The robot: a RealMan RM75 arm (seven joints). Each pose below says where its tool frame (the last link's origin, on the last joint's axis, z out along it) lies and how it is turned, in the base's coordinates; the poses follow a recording.
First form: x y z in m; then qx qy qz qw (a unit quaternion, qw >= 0).
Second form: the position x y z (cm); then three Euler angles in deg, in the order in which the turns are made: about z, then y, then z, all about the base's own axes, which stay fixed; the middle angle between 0 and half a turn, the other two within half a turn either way. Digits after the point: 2 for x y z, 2 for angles.
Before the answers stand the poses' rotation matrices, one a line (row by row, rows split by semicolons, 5 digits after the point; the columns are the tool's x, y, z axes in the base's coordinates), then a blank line. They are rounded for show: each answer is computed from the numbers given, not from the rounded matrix.
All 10 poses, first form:
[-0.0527, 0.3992, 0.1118, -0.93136, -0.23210, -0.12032, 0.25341]
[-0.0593, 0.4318, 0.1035, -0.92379, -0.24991, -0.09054, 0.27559]
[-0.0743, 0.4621, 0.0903, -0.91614, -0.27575, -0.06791, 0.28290]
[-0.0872, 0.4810, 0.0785, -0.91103, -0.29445, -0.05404, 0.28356]
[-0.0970, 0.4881, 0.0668, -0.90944, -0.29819, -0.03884, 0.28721]
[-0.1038, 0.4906, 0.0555, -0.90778, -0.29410, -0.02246, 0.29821]
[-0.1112, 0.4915, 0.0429, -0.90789, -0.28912, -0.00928, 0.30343]
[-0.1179, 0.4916, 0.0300, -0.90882, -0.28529, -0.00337, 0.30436]
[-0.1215, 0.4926, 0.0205, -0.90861, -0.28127, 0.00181, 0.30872]
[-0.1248, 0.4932, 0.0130, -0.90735, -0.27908, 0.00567, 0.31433]
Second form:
0.86330 0.49332 0.10649; 0.37136 -0.76382 0.52789; 0.34176 -0.41618 -0.84261
0.85869 0.51164 0.02953; 0.41183 -0.72319 0.55443; 0.30503 -0.46393 -0.83170
0.83870 0.54368 -0.03159; 0.46683 -0.68786 0.55581; 0.28045 -0.48090 -0.83071
0.82076 0.56715 -0.06852; 0.50586 -0.66579 0.54849; 0.26545 -0.48484 -0.83335
0.81915 0.56468 -0.10064; 0.52006 -0.65719 0.54557; 0.24193 -0.49924 -0.83200
0.82600 0.54736 -0.13463; 0.52056 -0.64915 0.55463; 0.21619 -0.52821 -0.82113
0.83265 0.53060 -0.15860; 0.51934 -0.64868 0.55632; 0.19230 -0.54559 -0.81569
0.83719 0.52061 -0.16754; 0.51651 -0.65195 0.55515; 0.17979 -0.55130 -0.81471
0.84177 0.51001 -0.17696; 0.51225 -0.65116 0.56000; 0.17038 -0.56203 -0.80938
0.84417 0.50288 -0.18573; 0.51001 -0.64662 0.56725; 0.16516 -0.57358 -0.80233

[-5.27, 39.92, 11.18, -129.39, 147.42, 78.59]
[-5.93, 43.18, 10.35, -123.32, 146.27, 86.95]
[-7.43, 46.21, 9.03, -120.25, 146.17, 93.25]
[-8.72, 48.10, 7.85, -118.70, 146.44, 97.12]
[-9.70, 48.81, 6.68, -115.85, 146.31, 100.45]
[-10.38, 49.06, 5.55, -112.26, 145.20, 103.64]
[-11.12, 49.15, 4.29, -109.42, 144.66, 105.91]
[-11.79, 49.16, 3.00, -108.06, 144.56, 106.79]
[-12.15, 49.26, 2.05, -106.86, 144.04, 107.54]
[-12.48, 49.32, 1.30, -106.06, 143.35, 108.13]

